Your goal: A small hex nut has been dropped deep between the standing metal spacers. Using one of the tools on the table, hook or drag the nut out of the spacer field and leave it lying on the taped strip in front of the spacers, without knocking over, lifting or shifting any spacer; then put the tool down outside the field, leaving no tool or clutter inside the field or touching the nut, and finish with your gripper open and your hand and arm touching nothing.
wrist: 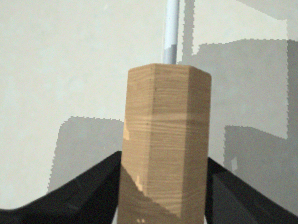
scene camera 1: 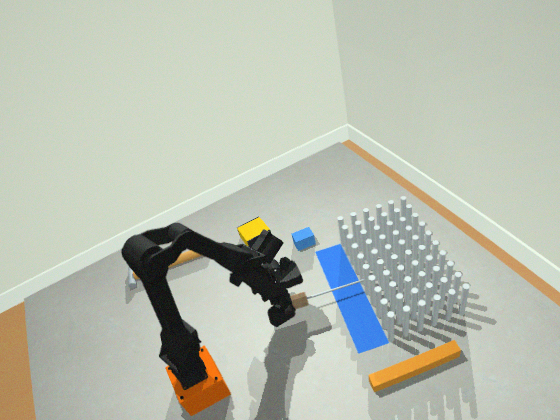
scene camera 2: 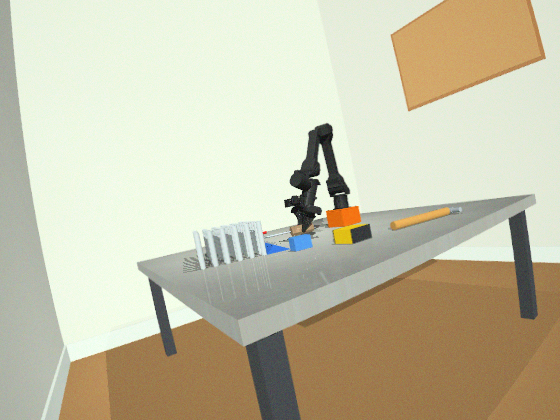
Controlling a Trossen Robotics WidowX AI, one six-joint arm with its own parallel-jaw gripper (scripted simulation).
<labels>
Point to a wire hook tool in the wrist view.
At 164, 161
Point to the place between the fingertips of my gripper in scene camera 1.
At 292, 305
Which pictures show the orange bar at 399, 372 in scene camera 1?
Scene camera 1 only.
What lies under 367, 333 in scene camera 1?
A blue taped strip.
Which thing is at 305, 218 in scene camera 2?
My gripper.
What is my gripper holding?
A wire hook tool.
</labels>
